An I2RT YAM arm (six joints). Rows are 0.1 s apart.
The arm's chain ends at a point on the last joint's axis. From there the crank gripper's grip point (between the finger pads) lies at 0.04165 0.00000 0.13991 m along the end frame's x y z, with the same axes.
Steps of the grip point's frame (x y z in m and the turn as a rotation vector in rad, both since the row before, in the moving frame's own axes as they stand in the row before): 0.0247, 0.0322, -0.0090, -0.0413, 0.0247, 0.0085; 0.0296, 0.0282, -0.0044, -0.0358, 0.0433, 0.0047; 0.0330, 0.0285, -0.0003, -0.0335, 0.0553, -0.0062; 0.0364, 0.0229, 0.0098, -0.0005, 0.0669, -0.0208; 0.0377, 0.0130, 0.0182, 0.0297, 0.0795, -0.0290; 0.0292, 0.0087, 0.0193, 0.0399, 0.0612, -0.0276; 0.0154, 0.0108, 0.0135, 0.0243, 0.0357, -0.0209; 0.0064, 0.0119, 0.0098, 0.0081, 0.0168, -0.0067; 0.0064, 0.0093, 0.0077, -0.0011, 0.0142, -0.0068
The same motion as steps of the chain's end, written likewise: 0.0213, 0.0261, -0.0078, -0.0413, 0.0247, 0.0085; 0.0236, 0.0230, -0.0024, -0.0358, 0.0433, 0.0047; 0.0253, 0.0241, 0.0023, -0.0335, 0.0553, -0.0062; 0.0271, 0.0238, 0.0129, -0.0005, 0.0669, -0.0208; 0.0268, 0.0185, 0.0220, 0.0297, 0.0795, -0.0290; 0.0208, 0.0155, 0.0222, 0.0399, 0.0612, -0.0276; 0.0105, 0.0151, 0.0151, 0.0243, 0.0357, -0.0209; 0.0041, 0.0133, 0.0105, 0.0081, 0.0168, -0.0067; 0.0044, 0.0094, 0.0083, -0.0011, 0.0142, -0.0068
